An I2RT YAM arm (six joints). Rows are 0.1 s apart.
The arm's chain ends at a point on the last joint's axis. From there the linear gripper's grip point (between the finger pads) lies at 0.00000 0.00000 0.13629 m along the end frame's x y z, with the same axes.
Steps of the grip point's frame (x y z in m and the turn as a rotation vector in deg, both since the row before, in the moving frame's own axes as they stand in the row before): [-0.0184 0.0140 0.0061 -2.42 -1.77 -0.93]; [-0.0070 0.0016 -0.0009 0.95 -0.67 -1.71]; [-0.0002 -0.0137 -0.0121 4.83 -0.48 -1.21]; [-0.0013 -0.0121 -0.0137 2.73 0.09 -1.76]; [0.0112 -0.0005 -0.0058 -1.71 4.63 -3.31]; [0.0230 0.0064 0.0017 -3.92 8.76 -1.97]
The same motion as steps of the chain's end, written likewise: [-0.0142 0.0082 0.0063 -2.42 -1.77 -0.93]; [-0.0054 0.0038 -0.0009 0.95 -0.67 -1.71]; [0.0011 -0.0022 -0.0116 4.83 -0.48 -1.21]; [-0.0014 -0.0056 -0.0135 2.73 0.09 -1.76]; [0.0001 -0.0042 -0.0053 -1.71 4.63 -3.31]; [0.0021 -0.0025 0.0036 -3.92 8.76 -1.97]
